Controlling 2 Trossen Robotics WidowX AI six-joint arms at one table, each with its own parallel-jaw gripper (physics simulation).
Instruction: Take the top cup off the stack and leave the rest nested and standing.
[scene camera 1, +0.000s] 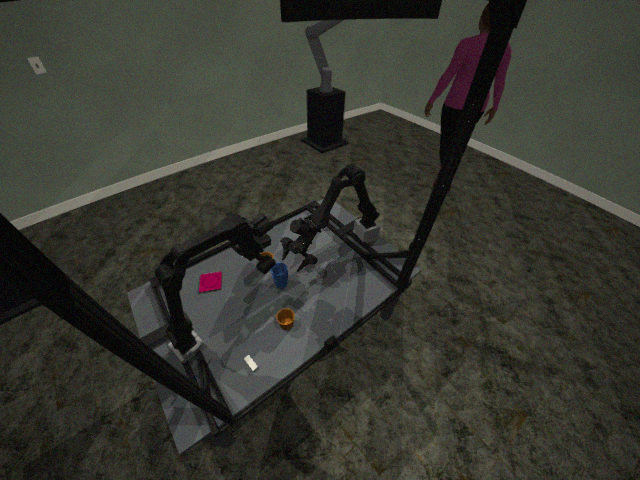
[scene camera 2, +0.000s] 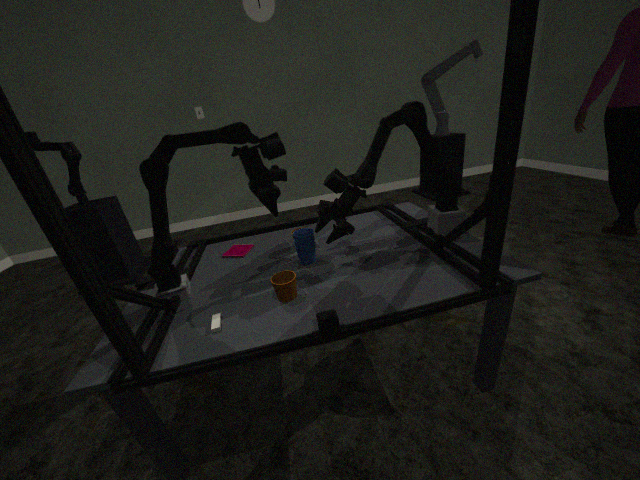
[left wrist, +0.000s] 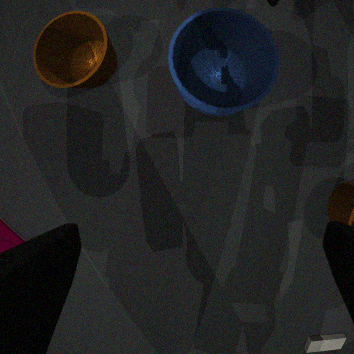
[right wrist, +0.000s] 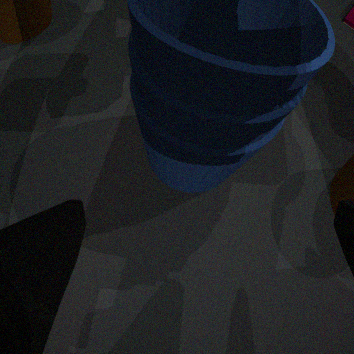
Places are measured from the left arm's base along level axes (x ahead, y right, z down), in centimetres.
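Where they show: left gripper, between the fingertips: (scene camera 1: 258, 265) (scene camera 2: 272, 212) (left wrist: 205, 237); right gripper, between the fingertips: (scene camera 1: 289, 266) (scene camera 2: 321, 237) (right wrist: 215, 214); left arm's base, origin of its link: (scene camera 1: 185, 343) (scene camera 2: 169, 285); right arm's base, origin of its link: (scene camera 1: 367, 223) (scene camera 2: 446, 208).
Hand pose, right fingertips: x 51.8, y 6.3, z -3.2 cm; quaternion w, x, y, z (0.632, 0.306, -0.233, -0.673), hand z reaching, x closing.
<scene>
Things, the pixels of their top centre, and the offset from my right fingertips. "spot": a spot on its surface instead.
- magenta square, a spot on its surface: (scene camera 2: 238, 251) (scene camera 1: 212, 283) spot: dx -27.7, dy -24.5, dz +6.6 cm
- white block, centre of its top: (left wrist: 326, 344) (scene camera 2: 215, 320) (scene camera 1: 250, 362) dx -39.6, dy +17.0, dz +6.2 cm
A stack of nested blue cups (scene camera 1: 280, 276) (scene camera 2: 305, 248) (left wrist: 223, 60) (right wrist: 215, 105) stands upright on the table. In the right wrist view lower rims show faintly on its side beneath the top rim. My left gripper (scene camera 1: 264, 253) (scene camera 2: 276, 210) (left wrist: 205, 237) is open and empty, above the table to the left of the stack; its wrist view looks down into the top cup. My right gripper (scene camera 1: 293, 259) (scene camera 2: 323, 236) (right wrist: 215, 214) is open and empty, low beside the stack on its right. In its wrist view the stack is beyond the fingertips, apart from them.
An orange cup (scene camera 1: 285, 319) (scene camera 2: 284, 288) (right wrist: 22, 20) stands in front of the stack; another orange cup (scene camera 1: 267, 255) (left wrist: 70, 50) stands close behind it. A magenta square (scene camera 1: 210, 282) (scene camera 2: 238, 251) lies at the left. A white block (scene camera 1: 250, 362) (scene camera 2: 216, 322) (left wrist: 326, 343) lies at the front left.
</scene>
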